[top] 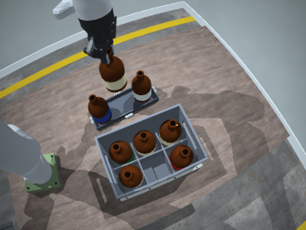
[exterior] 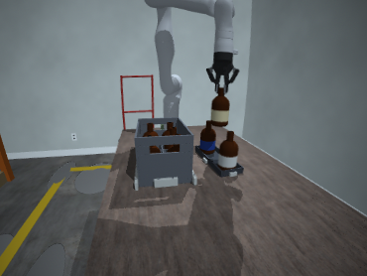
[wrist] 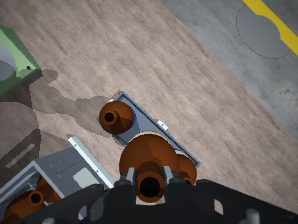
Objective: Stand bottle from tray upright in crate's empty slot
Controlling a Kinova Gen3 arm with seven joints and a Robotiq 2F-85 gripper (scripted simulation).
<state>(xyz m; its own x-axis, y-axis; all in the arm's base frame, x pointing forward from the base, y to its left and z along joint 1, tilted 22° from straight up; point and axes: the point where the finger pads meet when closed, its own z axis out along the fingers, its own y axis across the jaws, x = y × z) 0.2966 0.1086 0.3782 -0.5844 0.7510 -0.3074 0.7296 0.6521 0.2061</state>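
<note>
Now: hand 7 cm above the cream-label bottle. Also, from my hand: tray (30 cm below); then blue-label bottle (23 cm below, 9 cm behind, 1 cm to the left); then white-label bottle (23 cm below, 9 cm ahead, 1 cm to the right).
</note>
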